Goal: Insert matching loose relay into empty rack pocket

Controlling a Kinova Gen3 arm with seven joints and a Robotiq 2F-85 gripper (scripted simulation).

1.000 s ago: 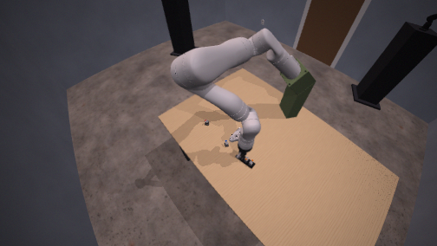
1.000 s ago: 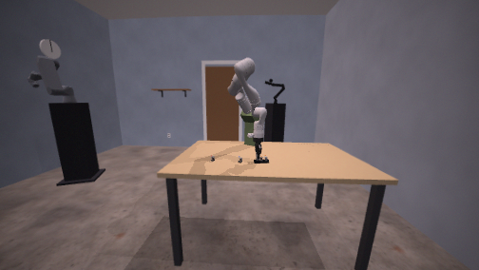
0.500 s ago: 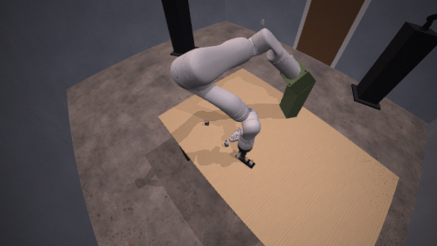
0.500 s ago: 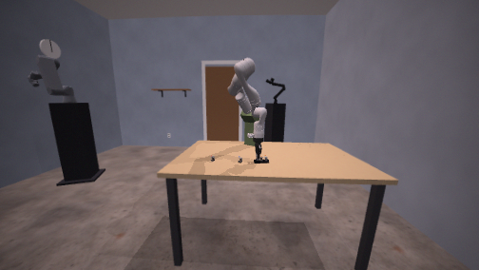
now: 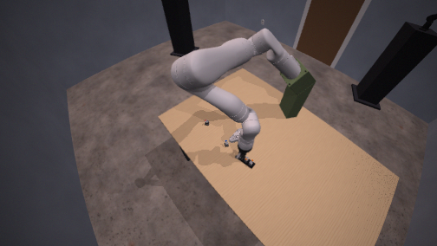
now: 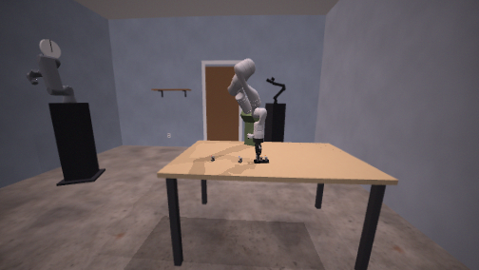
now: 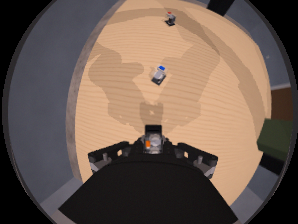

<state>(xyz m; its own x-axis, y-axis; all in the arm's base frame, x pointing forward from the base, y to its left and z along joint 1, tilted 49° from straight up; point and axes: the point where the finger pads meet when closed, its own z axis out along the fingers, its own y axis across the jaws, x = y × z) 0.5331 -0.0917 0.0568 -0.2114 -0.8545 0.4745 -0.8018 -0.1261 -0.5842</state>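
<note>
My gripper is now 40 mm above the rack, 30 mm to the right of it and 10 mm short of it.
</note>
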